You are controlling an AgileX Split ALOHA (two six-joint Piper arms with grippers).
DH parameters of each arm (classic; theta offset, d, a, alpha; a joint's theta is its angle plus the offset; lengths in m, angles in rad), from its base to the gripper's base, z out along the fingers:
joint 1: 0 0.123 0 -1.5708
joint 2: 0.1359 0 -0.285 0
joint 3: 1.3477 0 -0.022 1.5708
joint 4: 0 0.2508 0 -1.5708
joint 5: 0 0 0.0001 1.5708
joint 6: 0 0.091 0 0
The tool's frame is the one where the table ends.
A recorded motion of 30 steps. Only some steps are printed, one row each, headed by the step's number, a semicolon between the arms.
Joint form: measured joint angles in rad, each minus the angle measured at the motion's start. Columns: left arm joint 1, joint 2, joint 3, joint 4, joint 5, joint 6; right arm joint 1, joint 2, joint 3, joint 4, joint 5, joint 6.
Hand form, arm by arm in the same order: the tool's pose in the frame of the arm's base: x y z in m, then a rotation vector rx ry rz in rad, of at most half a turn. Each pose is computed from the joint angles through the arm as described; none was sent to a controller.
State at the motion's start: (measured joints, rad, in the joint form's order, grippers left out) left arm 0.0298 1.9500 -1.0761 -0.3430 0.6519 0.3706; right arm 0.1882 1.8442 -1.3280 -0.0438 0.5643 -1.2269
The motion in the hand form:
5: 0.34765 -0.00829 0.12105 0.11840 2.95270 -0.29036; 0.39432 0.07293 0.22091 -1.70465 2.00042 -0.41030
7: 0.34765 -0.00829 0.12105 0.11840 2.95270 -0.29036; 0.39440 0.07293 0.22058 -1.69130 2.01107 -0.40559
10: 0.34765 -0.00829 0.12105 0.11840 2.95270 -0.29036; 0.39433 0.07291 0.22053 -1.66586 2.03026 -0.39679
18: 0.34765 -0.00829 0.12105 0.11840 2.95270 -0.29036; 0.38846 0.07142 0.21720 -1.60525 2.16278 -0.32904
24: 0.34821 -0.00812 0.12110 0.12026 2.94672 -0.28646; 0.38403 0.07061 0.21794 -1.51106 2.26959 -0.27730
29: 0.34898 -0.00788 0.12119 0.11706 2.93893 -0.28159; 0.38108 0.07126 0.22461 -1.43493 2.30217 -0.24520
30: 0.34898 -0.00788 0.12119 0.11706 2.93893 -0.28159; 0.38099 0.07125 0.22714 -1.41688 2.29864 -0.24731
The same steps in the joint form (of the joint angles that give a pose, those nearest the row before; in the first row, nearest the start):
5: 0.0000 0.0000 0.0000 -0.0009 0.0003 0.0000; 0.0000 0.0074 0.0000 0.0000 0.0000 0.0338
7: 0.0000 0.0000 0.0000 -0.0009 0.0003 0.0000; 0.0000 0.0083 0.0000 -0.0003 0.0000 0.0470
10: 0.0000 0.0000 0.0000 -0.0009 0.0003 0.0000; 0.0000 0.0083 0.0000 -0.0003 0.0010 0.0712
18: 0.0000 0.0000 0.0000 -0.0009 0.0003 0.0000; 0.0000 0.0083 -0.0010 -0.0021 0.0800 0.1679
24: 0.0000 0.0000 0.0000 -0.0009 -0.0062 0.0022; 0.0000 0.0019 -0.0021 0.0013 0.1303 0.2668
29: 0.0000 0.0000 0.0000 -0.0009 -0.0151 0.0013; 0.0000 -0.0165 -0.0021 0.0219 0.1420 0.3137
30: 0.0000 0.0000 0.0000 -0.0009 -0.0151 0.0013; 0.0000 -0.0224 -0.0021 0.0219 0.1356 0.3237

